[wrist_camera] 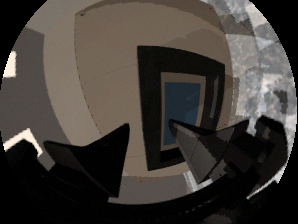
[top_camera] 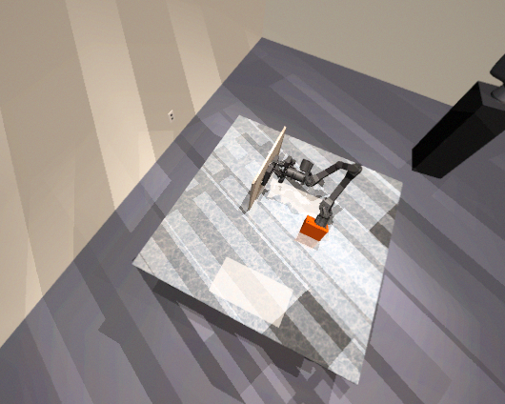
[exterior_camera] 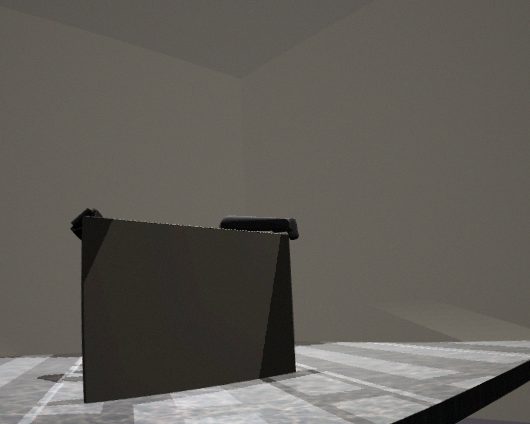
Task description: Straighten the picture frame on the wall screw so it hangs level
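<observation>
Now: the picture frame 10 mm ahead of my gripper tip, 10 mm to the left of it and 50 mm below it. The rest, counted from my gripper tip: wall panel 20 mm ahead, 60 mm below.
</observation>
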